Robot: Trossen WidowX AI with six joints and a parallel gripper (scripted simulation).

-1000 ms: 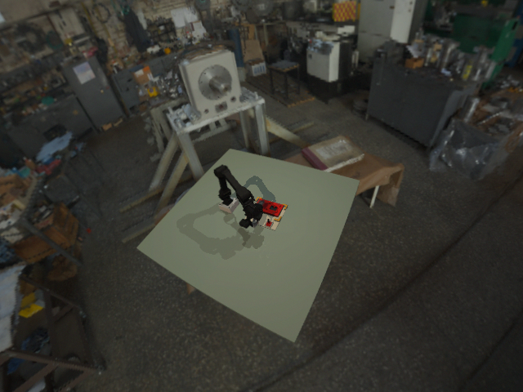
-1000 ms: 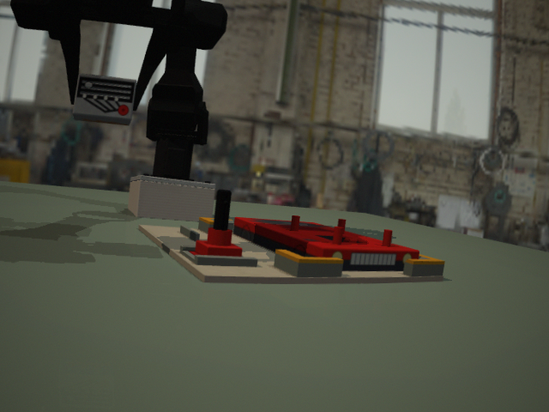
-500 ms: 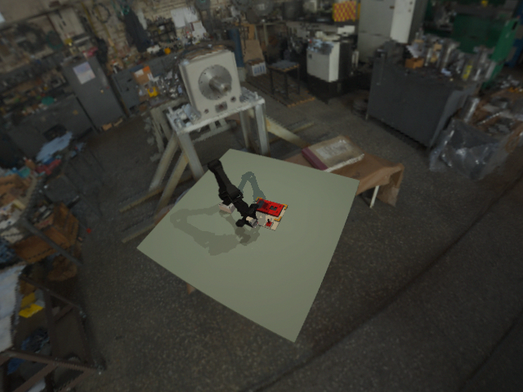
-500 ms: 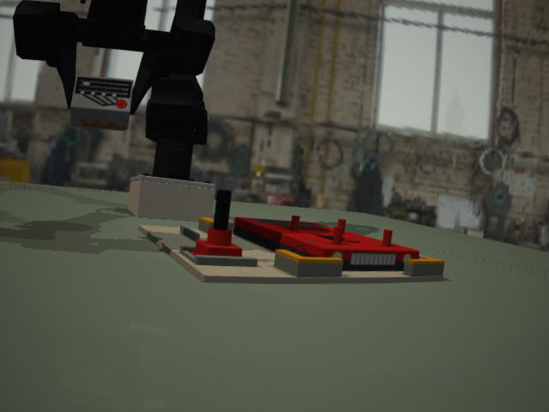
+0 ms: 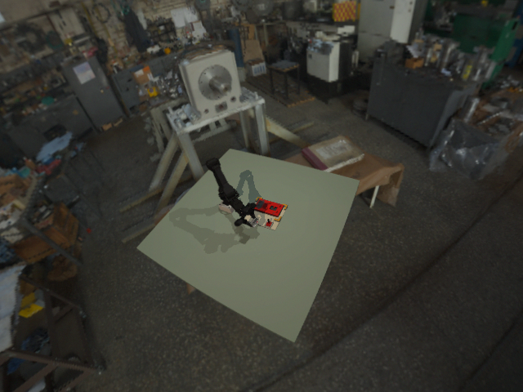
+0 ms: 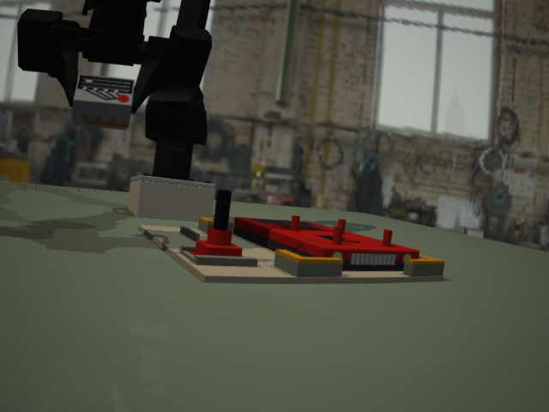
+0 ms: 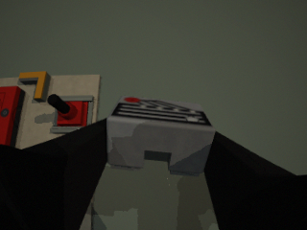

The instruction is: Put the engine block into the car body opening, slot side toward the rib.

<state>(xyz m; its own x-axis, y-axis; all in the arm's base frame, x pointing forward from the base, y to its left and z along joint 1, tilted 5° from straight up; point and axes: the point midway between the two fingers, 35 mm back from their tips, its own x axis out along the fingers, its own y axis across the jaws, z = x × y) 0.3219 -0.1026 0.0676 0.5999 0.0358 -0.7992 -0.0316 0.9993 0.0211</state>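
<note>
Now: the black post 30 mm ahead of my gripper tip, 110 mm to the left of it and 90 mm below it. Also, from my gripper tip: engine block (10 mm behind, 10 mm above).
</note>
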